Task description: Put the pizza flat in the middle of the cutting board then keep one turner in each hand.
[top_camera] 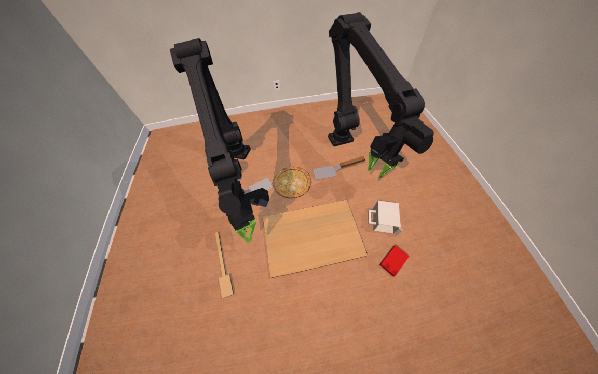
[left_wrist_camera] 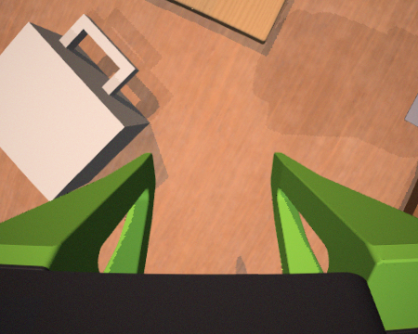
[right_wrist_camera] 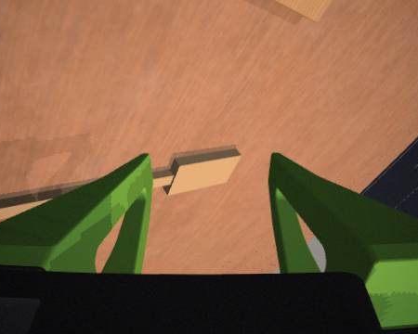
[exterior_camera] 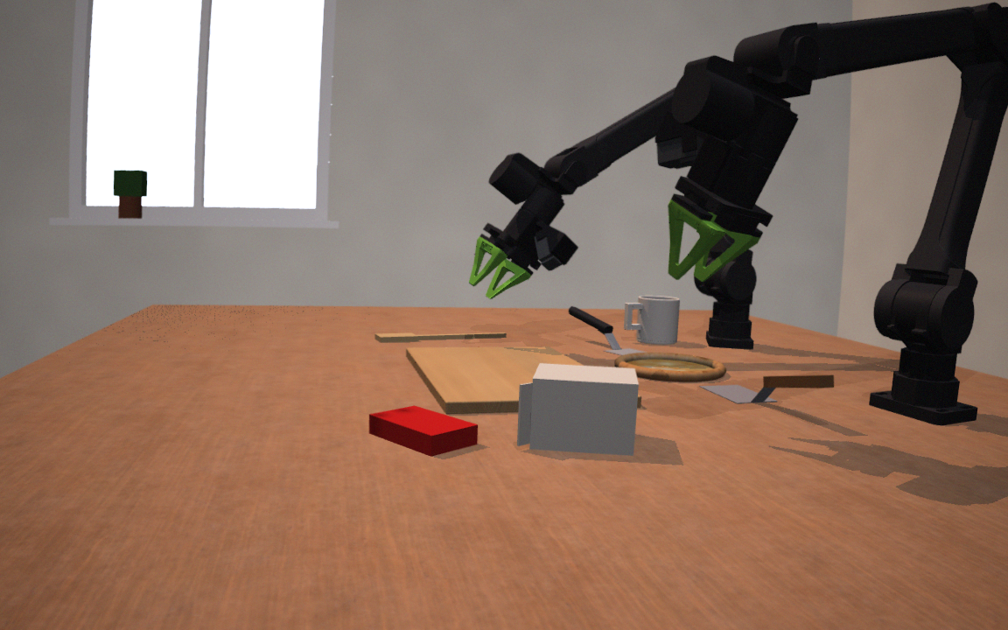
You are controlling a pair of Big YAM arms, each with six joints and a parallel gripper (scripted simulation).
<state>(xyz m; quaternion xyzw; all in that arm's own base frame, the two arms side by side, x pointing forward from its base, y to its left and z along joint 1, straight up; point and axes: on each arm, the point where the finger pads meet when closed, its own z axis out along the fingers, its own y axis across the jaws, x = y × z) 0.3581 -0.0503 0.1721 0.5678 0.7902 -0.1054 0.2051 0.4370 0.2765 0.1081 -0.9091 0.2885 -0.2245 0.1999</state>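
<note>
Right now the black-handled turner is 230 mm behind my right hand, 50 mm to the right of it and 80 mm below it. The rest, counted from my right hand: pizza 270 mm behind, 180 mm to the left, 100 mm below; wooden spatula 80 mm ahead, 120 mm to the right, 100 mm below; cutting board 230 mm to the left, 100 mm below.
Right now the brown-handled turner is 160 mm behind my left hand, 150 mm below it and 80 mm to the right of it. Round my left hand: white boxy mug (140 mm below, 120 mm ahead, 30 mm to the left); pizza (300 mm to the right, 170 mm below, 120 mm behind); cutting board (250 mm to the right, 160 mm below, 150 mm ahead).
</note>
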